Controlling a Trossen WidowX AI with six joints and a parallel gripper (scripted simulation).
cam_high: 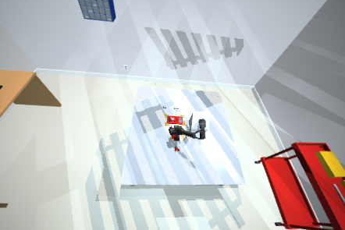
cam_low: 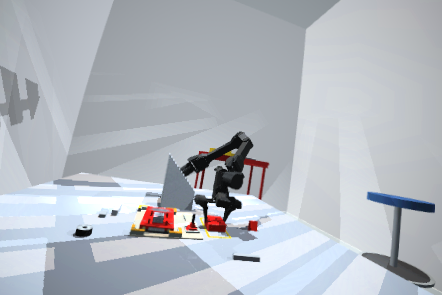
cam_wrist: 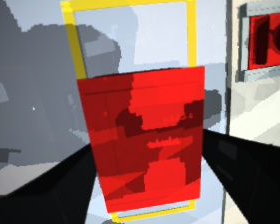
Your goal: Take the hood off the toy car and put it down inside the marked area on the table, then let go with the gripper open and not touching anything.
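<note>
My gripper tip is now right at the red hood. The rest, counted from my gripper tip: black wheel 43 cm to the right, 8 cm ahead.
</note>
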